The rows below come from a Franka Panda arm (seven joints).
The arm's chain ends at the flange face. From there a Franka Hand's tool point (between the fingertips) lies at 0.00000 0.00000 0.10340 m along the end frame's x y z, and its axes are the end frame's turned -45 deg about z.
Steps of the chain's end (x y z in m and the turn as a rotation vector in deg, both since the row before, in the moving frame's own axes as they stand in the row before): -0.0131 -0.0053 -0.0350 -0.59 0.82 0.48; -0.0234 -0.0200 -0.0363 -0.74 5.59 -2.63; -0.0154 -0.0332 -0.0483 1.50 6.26 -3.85; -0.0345 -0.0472 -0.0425 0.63 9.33 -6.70
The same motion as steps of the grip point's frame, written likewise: -0.0052 -0.0112 -0.0350 -1.00 0.16 0.48; 0.0040 -0.0228 -0.0368 -4.48 3.43 -2.63; 0.0227 -0.0286 -0.0490 -3.37 5.49 -3.85; 0.0223 -0.0475 -0.0439 -6.15 7.04 -6.70
